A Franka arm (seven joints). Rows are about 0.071 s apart.
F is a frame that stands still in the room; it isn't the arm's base.
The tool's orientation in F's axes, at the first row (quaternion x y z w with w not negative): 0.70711, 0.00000, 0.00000, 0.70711
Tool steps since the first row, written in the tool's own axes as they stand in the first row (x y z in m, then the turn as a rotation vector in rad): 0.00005, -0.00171, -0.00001, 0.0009, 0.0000, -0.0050; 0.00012, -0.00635, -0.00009, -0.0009, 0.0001, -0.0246; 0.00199, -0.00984, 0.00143, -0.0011, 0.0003, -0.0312; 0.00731, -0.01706, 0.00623, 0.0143, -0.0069, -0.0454; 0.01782, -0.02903, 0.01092, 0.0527, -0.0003, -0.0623; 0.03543, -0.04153, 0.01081, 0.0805, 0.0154, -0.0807; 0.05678, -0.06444, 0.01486, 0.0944, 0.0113, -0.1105; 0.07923, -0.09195, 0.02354, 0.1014, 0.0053, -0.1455; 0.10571, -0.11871, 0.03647, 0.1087, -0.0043, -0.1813; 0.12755, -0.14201, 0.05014, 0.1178, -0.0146, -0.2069
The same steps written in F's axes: 0.00005, 0.00001, -0.00171, 0.0009, 0.0050, 0.0000; 0.00012, 0.00009, -0.00635, -0.0009, 0.0246, 0.0001; 0.00199, -0.00143, -0.00984, -0.0011, 0.0312, 0.0003; 0.00731, -0.00623, -0.01706, 0.0143, 0.0454, -0.0069; 0.01782, -0.01092, -0.02903, 0.0527, 0.0623, -0.0003; 0.03543, -0.01081, -0.04153, 0.0805, 0.0807, 0.0154; 0.05678, -0.01486, -0.06444, 0.0944, 0.1105, 0.0113; 0.07923, -0.02354, -0.09195, 0.1014, 0.1455, 0.0053; 0.10571, -0.03647, -0.11871, 0.1087, 0.1813, -0.0043; 0.12755, -0.05014, -0.14201, 0.1178, 0.2069, -0.0146
